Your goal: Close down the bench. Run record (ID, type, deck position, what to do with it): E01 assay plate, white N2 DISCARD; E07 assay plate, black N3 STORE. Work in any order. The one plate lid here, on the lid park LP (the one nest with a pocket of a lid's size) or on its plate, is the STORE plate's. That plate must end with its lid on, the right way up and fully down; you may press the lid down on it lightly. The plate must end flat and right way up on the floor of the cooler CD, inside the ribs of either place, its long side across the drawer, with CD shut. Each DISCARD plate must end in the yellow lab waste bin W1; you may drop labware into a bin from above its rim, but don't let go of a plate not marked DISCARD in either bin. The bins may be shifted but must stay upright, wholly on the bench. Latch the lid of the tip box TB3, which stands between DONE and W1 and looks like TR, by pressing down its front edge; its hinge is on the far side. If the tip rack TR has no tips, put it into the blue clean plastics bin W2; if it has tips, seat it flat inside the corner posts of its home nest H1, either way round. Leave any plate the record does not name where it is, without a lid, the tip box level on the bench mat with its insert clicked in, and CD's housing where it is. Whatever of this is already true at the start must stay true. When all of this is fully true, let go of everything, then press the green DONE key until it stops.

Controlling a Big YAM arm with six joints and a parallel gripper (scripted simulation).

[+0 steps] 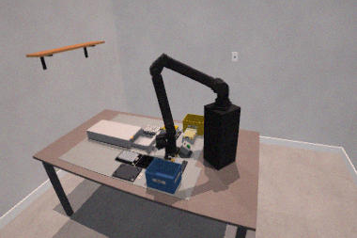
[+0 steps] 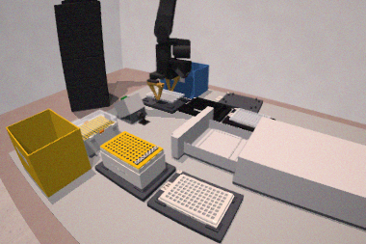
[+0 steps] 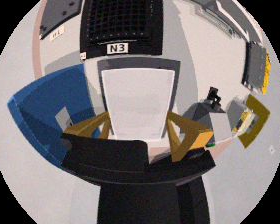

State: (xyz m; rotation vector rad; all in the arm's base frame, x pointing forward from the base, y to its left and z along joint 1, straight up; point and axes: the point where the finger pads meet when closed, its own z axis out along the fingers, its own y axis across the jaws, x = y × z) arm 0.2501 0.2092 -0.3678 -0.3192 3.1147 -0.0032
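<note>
The dark lid park nest is 30 mm below my hand. Also, from my hand: DONE key block: 170 mm to the right, 20 mm above, 10 mm behind; blue bin W2: 150 mm to the left, 40 mm behind; plate lid: right at my hand.
</note>
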